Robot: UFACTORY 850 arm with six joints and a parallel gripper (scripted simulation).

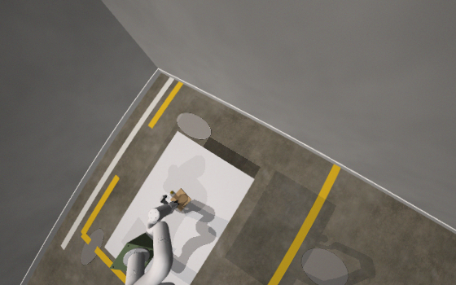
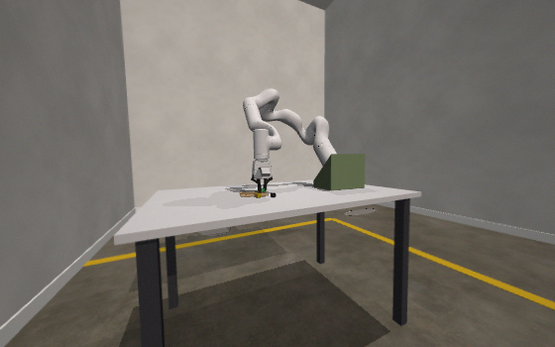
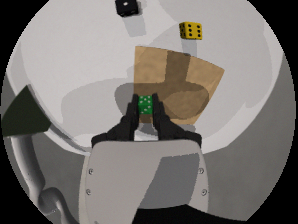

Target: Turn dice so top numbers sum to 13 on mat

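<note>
Now: hand 10 mm above the green die. Round my hand: black die (130 mm to the left, 20 mm below, 10 mm ahead); then yellow die (90 mm to the left, 70 mm ahead, 20 mm below); then tan mat (50 mm ahead, 30 mm below, 10 mm to the right).
</note>
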